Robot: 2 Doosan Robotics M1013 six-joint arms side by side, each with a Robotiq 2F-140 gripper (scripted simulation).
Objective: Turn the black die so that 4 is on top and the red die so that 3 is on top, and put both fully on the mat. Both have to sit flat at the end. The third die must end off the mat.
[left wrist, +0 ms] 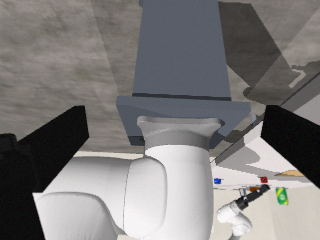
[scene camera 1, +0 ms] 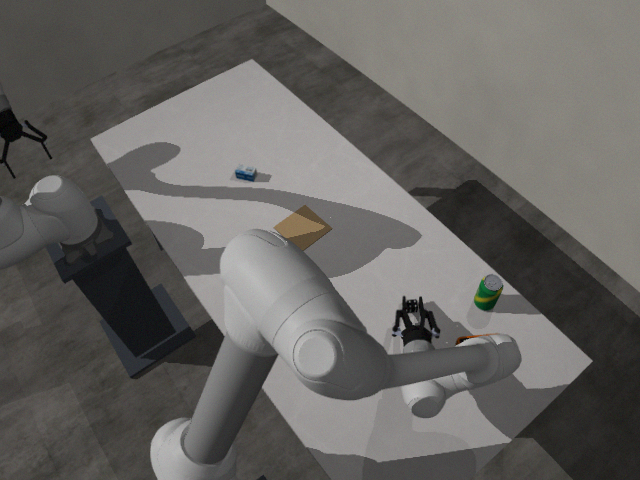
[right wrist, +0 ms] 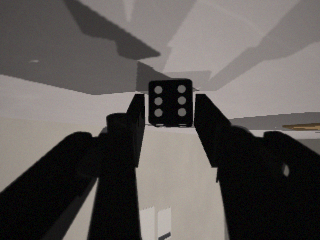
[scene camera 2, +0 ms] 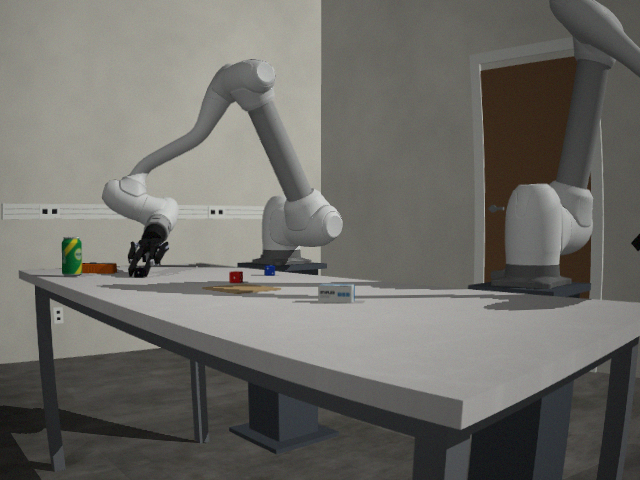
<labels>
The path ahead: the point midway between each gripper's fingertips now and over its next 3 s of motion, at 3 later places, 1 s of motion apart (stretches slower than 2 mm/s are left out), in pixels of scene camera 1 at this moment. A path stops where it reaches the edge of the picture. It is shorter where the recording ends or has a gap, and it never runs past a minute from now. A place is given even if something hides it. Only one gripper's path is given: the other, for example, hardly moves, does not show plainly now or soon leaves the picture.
The right gripper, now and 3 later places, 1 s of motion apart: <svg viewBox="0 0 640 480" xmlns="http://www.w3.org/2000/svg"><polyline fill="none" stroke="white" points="412,300 413,309 414,298 378,286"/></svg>
</labels>
